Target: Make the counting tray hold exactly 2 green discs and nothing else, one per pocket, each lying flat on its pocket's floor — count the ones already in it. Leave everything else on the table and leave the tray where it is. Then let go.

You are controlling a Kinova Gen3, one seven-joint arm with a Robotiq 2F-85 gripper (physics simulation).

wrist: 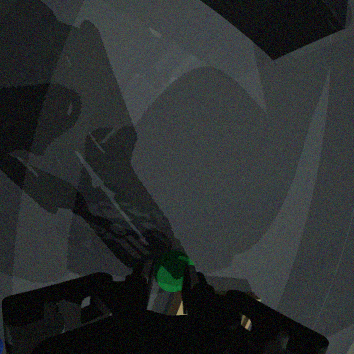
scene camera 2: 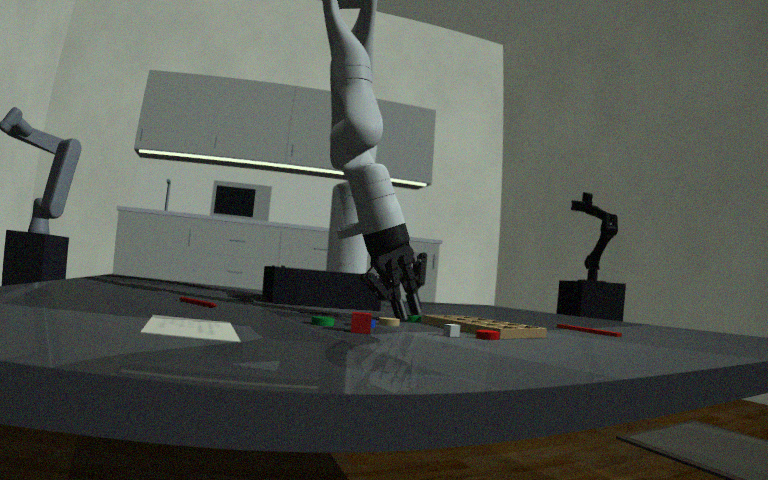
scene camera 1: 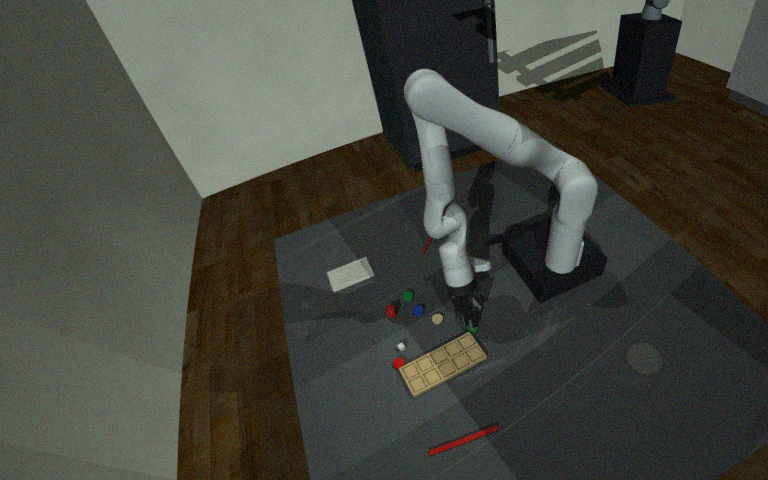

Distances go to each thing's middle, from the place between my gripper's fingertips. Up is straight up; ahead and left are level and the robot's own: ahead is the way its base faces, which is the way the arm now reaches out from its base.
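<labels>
White card point(scene camera 2: 161, 325): 30 cm to the right of my hand, 35 cm ahead, 1 cm below. Tan counting tray point(scene camera 1: 421, 375): 10 cm ahead of my hand, 10 cm to the left. Going by their middles, of the things named here, tan counting tray nearest to my hand.
</labels>
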